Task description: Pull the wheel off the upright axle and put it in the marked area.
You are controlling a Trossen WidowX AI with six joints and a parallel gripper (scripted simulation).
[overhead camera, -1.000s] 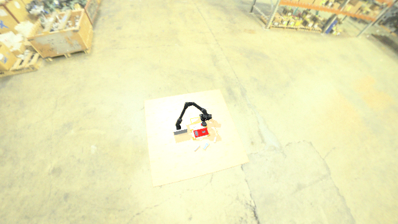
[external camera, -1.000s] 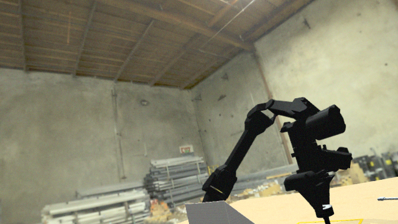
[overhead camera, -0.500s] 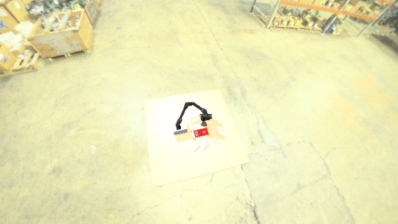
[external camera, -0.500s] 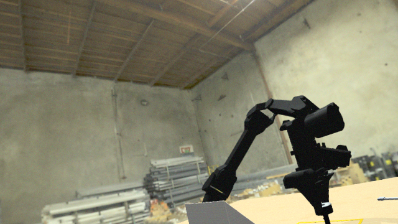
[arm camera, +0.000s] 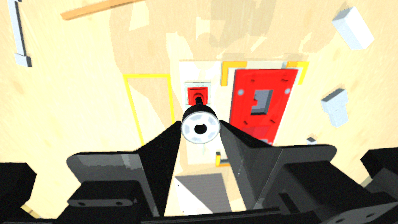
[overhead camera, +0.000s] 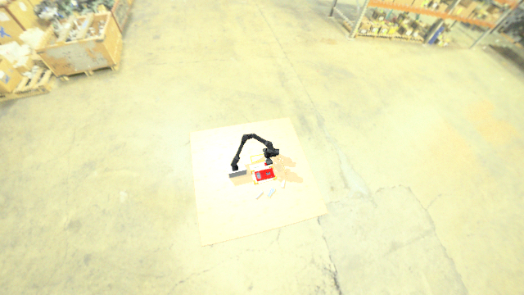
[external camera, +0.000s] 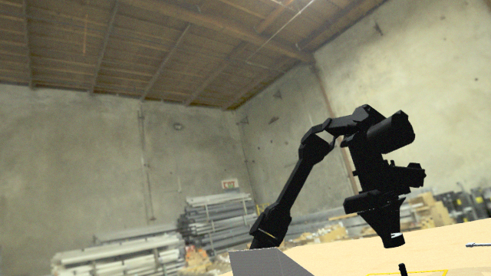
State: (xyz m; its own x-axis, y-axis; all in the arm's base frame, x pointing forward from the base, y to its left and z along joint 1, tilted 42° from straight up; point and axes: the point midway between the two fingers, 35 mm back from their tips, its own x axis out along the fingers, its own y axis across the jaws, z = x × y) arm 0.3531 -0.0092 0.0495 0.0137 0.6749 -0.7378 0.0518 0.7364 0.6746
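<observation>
Now: the black axle 70 mm below my gripper tip. Round my gripper tip: white wheel (right at my gripper tip).
</observation>
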